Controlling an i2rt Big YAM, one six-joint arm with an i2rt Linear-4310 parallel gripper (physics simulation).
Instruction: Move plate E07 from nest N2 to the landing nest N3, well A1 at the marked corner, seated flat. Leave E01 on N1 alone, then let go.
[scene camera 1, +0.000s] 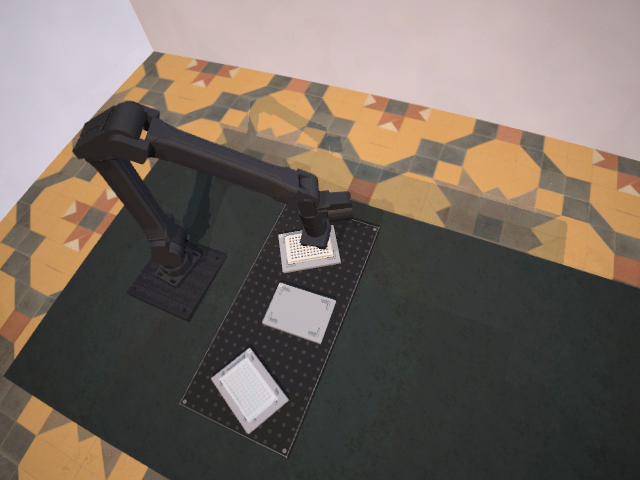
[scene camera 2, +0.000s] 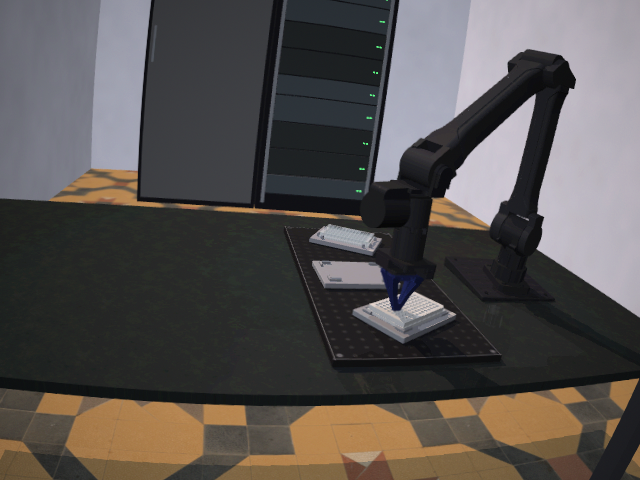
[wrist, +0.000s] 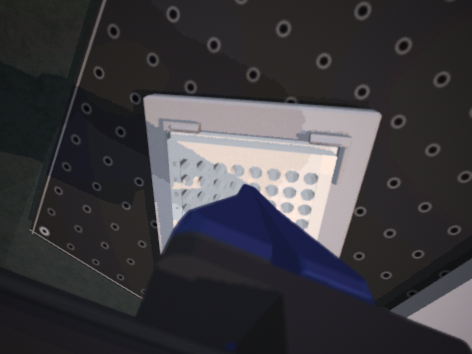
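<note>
A white well plate (scene camera 1: 297, 254) (scene camera 2: 428, 305) (wrist: 327, 175) lies on a light grey nest (scene camera 1: 310, 267) (wrist: 225, 110) at the wall end of the black perforated board. It looks roughly level; whether it is fully seated cannot be told. My gripper (scene camera 2: 396, 308) (wrist: 244, 195) is shut and empty, its blue tips together over this plate, at or just above its top. The gripper body hides part of the plate. The middle nest (scene camera 1: 299, 313) (scene camera 2: 351, 274) bears no plate. A second white plate (scene camera 1: 248, 388) (scene camera 2: 346, 236) lies on the other end nest (scene camera 1: 277, 400). Plate labels, nest labels and corner marks cannot be read.
The black perforated board (scene camera 1: 248, 310) (scene camera 2: 356, 347) carries the three nests on a dark table (scene camera 1: 439, 361) (scene camera 2: 155, 310). The arm's base plate (scene camera 1: 175, 297) (scene camera 2: 496, 289) stands beside the board. A dark cabinet (scene camera 2: 206, 103) and a server rack (scene camera 2: 261, 191) stand beyond the table.
</note>
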